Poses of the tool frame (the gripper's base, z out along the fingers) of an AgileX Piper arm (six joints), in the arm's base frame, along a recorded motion.
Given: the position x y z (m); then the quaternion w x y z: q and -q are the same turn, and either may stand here.
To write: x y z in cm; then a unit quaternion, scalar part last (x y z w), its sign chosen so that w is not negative. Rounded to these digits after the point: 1 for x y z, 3 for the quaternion.
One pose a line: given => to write
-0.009 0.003 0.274 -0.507 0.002 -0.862 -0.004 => -0.9 0.3 27.4 -0.002 0.862 0.004 0.507
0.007 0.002 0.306 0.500 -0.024 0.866 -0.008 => 0.7 0.2 30.6 -0.024 0.866 -0.008 0.500
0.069 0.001 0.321 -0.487 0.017 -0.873 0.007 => 6.9 0.1 32.1 -0.017 0.873 -0.007 0.487
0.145 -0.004 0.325 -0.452 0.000 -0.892 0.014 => 14.5 -0.4 32.5 0.000 0.892 -0.014 0.452
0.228 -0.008 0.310 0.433 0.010 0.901 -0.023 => 22.8 -0.8 31.0 0.010 0.901 -0.023 0.433
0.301 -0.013 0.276 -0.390 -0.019 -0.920 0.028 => 30.1 -1.3 27.6 0.019 0.920 -0.028 0.390
